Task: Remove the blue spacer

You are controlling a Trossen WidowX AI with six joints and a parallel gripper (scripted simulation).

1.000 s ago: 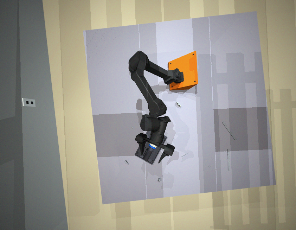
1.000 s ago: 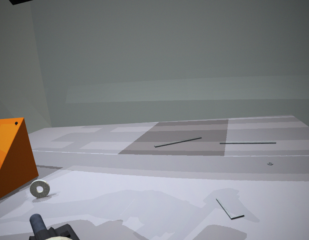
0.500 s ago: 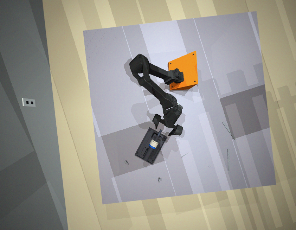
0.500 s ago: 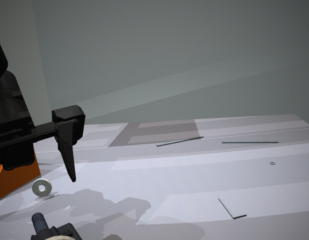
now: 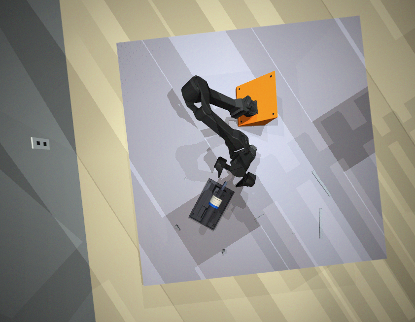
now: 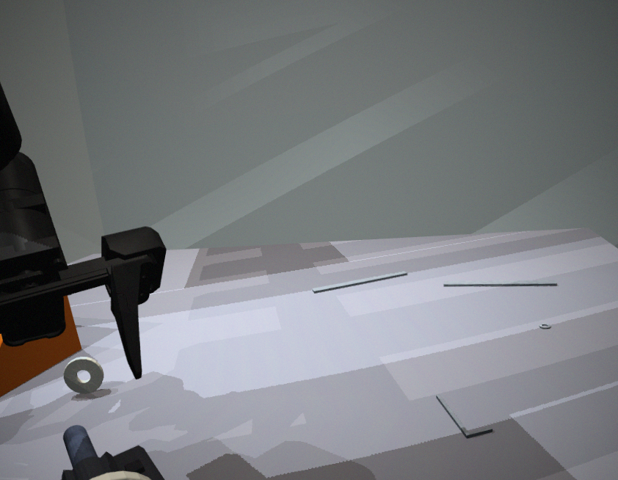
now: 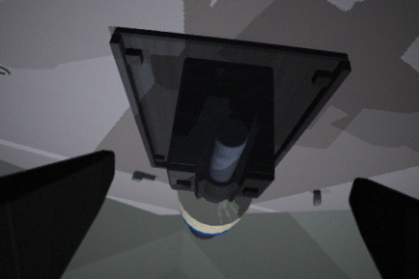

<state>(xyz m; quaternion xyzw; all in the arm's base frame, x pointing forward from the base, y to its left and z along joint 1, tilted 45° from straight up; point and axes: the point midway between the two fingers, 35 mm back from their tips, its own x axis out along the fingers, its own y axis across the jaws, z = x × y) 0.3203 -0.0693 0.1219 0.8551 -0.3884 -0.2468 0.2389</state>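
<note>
Right now my gripper tip is 8 cm short of the cream spacer, 5 cm to the left of it and 2 cm above it. From my gripper tip the other things lie so: blue spacer: 11 cm ahead, 7 cm to the right, 2 cm below; then grey-blue shaft: 8 cm ahead, 6 cm to the right, 2 cm below; then l-shaped strip: 22 cm ahead, 15 cm to the left, 10 cm below.
</note>
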